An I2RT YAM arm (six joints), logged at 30 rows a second.
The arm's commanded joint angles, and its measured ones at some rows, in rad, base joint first. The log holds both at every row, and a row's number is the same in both.
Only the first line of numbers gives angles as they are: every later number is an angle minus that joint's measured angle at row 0.
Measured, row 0:
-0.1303, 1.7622, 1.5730, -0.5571, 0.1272, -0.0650
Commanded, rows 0 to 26:
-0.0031, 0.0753, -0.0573, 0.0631, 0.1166, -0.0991
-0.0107, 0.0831, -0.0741, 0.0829, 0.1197, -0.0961
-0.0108, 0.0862, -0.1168, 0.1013, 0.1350, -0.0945
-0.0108, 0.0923, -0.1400, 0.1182, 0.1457, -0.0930
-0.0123, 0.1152, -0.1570, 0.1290, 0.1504, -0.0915
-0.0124, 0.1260, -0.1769, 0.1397, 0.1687, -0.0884
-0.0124, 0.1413, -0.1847, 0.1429, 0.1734, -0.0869
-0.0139, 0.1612, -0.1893, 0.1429, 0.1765, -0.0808
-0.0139, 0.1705, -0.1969, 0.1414, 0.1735, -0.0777
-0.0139, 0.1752, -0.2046, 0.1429, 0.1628, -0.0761
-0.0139, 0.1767, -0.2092, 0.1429, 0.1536, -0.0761
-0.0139, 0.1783, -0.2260, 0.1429, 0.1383, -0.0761
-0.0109, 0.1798, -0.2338, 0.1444, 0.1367, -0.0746
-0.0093, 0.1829, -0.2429, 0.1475, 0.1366, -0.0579
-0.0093, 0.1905, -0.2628, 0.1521, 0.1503, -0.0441
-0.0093, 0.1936, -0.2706, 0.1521, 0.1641, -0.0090
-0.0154, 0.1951, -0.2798, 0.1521, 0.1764, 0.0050
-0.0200, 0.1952, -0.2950, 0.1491, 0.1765, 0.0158
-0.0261, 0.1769, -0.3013, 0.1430, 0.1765, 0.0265
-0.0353, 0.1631, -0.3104, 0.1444, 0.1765, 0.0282
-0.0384, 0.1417, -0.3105, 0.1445, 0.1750, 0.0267
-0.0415, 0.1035, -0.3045, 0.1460, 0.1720, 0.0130
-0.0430, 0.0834, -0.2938, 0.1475, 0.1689, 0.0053
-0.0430, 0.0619, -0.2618, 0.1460, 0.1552, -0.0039
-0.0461, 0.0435, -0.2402, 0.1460, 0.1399, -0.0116
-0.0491, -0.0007, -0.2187, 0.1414, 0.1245, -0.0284
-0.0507, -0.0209, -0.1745, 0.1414, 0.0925, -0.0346
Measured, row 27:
-0.0225, 0.0424, -0.2319, 0.2445, 0.1015, 0.0045
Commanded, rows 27 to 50:
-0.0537, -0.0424, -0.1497, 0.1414, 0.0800, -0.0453
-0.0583, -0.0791, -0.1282, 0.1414, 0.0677, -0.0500
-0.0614, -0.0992, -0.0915, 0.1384, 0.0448, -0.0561
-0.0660, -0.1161, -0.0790, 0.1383, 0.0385, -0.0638
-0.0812, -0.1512, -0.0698, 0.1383, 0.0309, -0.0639
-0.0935, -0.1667, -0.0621, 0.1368, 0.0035, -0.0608
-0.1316, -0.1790, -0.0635, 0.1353, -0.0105, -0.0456
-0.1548, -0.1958, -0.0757, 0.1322, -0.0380, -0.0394
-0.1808, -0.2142, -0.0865, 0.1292, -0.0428, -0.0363
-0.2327, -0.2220, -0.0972, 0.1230, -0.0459, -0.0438
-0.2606, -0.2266, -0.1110, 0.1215, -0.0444, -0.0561
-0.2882, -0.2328, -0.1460, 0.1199, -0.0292, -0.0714
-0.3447, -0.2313, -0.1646, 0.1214, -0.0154, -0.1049
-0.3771, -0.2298, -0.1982, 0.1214, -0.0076, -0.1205
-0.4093, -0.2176, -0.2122, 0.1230, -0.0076, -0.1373
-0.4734, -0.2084, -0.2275, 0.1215, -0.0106, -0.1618
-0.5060, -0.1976, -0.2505, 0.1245, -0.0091, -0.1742
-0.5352, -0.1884, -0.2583, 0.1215, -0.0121, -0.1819
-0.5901, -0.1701, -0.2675, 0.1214, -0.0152, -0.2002
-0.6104, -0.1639, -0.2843, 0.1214, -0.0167, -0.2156
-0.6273, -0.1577, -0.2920, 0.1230, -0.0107, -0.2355
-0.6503, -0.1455, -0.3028, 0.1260, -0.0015, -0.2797
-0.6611, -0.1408, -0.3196, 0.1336, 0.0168, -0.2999
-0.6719, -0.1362, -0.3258, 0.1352, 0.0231, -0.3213
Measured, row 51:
-0.6538, -0.1339, -0.3120, 0.1247, -0.0015, -0.1965
